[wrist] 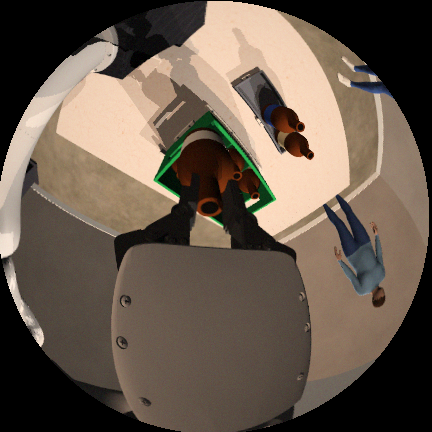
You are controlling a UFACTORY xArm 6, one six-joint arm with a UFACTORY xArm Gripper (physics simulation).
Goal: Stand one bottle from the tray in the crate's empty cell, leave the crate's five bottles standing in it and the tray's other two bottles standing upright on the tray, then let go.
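Frame: origin at the arm's base, x ahead, y left, z up, level; centimetres.
Seen in the pictures: gripper, between the fingertips: [210, 187].
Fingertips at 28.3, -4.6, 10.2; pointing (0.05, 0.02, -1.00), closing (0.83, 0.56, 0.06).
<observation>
Pixels of each thing's top centre, then the offset from my fingertips to it, as dx, dy, dz. "spot": a spot on its surface instead. Level surfaces: height alone.
- brown bottle with a white label, centre of its top: [208, 207] +0.5, -1.0, +1.6
- green crate, a spot on its surface: [264, 204] spot: +25.0, -1.2, -15.6
- grey tray, a spot on its surface: [248, 92] spot: +1.8, +16.6, -32.5
- blue-labelled bottle, centre of its top: [300, 126] +11.6, +18.3, -17.0
- cream-labelled bottle, centre of its top: [310, 155] +20.6, +17.8, -17.0
- pale table, height of its surface: dz -33.0
My gripper [210, 187] is shut on a brown bottle with a white label [201, 159], near its neck. The bottle is upright or nearly so, in front of the green crate [264, 204] in this view and covering much of its inside; how high its base is cannot be told. Brown bottles in the crate show to the right of the held bottle, one [249, 184] near the crate's right side; the others and the cells are largely hidden. On the grey tray [248, 92] stand a blue-labelled bottle [283, 119] and a cream-labelled bottle [296, 144], side by side.
The tray lies to the upper right of the crate on the pale table [312, 105]. Shadows of the arm and crate fall on the table. The white robot arm [42, 100] runs along the left. A person figure [365, 262] shows at the right, beyond the table's edge.
</observation>
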